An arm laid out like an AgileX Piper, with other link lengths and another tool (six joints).
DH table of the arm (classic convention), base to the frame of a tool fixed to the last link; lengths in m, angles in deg. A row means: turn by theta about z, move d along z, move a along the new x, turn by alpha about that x. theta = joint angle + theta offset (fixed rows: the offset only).
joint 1: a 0; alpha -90; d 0.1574; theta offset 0
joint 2: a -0.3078; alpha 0; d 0; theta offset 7.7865
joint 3: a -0.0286; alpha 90; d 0; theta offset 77.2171
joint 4: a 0; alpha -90; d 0.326; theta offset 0
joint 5: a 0; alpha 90; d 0; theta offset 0
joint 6: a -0.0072; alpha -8.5; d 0.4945; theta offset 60
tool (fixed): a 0; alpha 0; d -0.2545; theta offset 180
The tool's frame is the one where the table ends.
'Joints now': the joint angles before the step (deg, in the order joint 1, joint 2, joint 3, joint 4, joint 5, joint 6). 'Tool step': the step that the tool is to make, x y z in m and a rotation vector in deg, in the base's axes. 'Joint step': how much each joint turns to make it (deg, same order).
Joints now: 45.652, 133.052, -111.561, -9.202, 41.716, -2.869
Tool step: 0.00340, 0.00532, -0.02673, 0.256, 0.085, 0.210
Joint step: 0.000, 2.726, -0.003, -0.056, -2.854, 0.289
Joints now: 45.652, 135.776, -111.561, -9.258, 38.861, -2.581
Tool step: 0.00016, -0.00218, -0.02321, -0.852, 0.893, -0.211
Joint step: -0.143, 2.116, 0.000, -0.180, -0.862, 0.309
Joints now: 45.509, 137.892, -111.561, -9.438, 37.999, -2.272
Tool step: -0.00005, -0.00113, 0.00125, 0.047, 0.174, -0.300
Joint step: -0.082, -0.156, -0.001, 0.093, 0.266, 0.168
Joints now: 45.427, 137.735, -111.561, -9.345, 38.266, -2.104
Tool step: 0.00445, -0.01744, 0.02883, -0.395, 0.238, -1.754
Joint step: -1.217, -3.144, 0.274, 0.076, 3.362, 0.000
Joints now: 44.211, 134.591, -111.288, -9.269, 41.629, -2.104
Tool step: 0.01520, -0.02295, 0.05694, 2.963, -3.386, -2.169
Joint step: -2.335, -6.682, 2.889, -0.185, -0.713, -0.001
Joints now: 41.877, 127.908, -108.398, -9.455, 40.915, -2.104
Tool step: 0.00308, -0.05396, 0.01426, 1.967, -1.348, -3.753
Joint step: -4.136, -8.251, 11.706, 0.000, -5.761, 0.654
